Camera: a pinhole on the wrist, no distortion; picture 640 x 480 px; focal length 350.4 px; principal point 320.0 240.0 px. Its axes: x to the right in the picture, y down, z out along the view. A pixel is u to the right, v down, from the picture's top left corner.
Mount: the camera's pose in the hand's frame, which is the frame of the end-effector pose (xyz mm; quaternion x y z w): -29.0 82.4 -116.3 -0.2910 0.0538 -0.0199 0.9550
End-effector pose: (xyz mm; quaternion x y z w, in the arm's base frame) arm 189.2 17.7 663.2 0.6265 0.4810 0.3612 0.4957
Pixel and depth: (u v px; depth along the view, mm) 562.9 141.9 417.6
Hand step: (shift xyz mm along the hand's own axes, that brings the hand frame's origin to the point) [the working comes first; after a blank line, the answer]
In the camera's frame: 289.5 -116.9 417.6

305.5 196.5 267.0
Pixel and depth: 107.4 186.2 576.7
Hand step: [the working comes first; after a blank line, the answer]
In the camera's frame: -349.9 -88.5 576.7

-311.3 352.5 440.7
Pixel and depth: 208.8 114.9 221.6
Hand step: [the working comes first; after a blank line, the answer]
In the camera's frame: -70.3 -79.1 221.6

-74.1 144.3 117.0
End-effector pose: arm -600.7 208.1 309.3 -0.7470 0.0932 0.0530 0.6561
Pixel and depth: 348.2 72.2 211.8
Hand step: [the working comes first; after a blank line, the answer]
In the camera's frame: 17.0 -101.4 211.8

11.5 114.3 113.4
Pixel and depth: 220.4 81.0 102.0
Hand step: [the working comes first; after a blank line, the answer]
In the camera's frame: -29.0 -46.3 102.0

-46.4 102.5 -3.7
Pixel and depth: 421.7 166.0 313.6
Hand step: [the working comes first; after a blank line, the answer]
In the camera's frame: 91.0 -66.2 313.6

96.8 194.8 171.0
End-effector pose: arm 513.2 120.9 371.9 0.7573 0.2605 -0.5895 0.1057
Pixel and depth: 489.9 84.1 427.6
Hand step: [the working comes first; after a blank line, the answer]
In the camera's frame: 207.3 -190.2 427.6

224.6 146.9 323.7
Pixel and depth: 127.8 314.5 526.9
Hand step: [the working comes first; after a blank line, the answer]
In the camera's frame: -289.0 112.0 526.9

-255.1 487.1 282.2
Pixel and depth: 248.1 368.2 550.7
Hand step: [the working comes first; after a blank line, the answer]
In the camera's frame: -113.0 201.5 550.7

-76.9 562.3 235.8
